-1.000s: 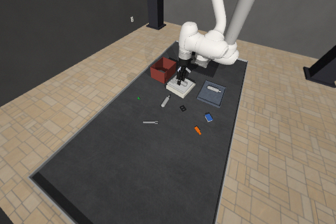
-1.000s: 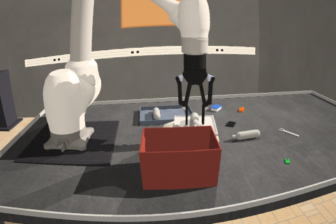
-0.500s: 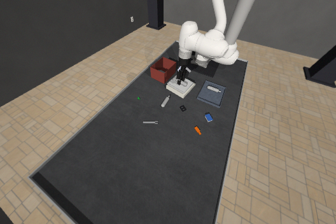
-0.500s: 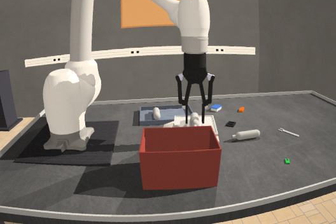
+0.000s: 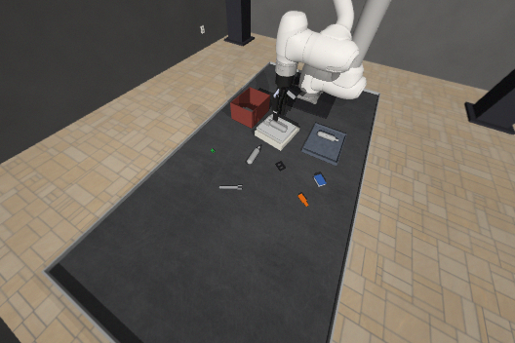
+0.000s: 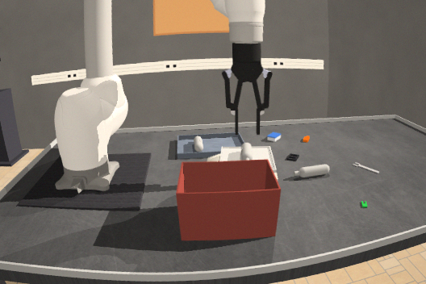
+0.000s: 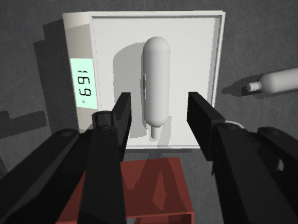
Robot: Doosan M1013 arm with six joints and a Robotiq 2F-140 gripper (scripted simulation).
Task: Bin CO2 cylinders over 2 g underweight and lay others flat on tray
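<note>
My gripper is now 9 cm past the blue-grey tray, 27 cm to the right of it and 16 cm above it. Also, from my hand: scale 1 cm behind, 13 cm below; then red scrap bin 8 cm behind, 22 cm to the right, 14 cm below; then black part 18 cm ahead, 12 cm to the left, 17 cm below.
</note>
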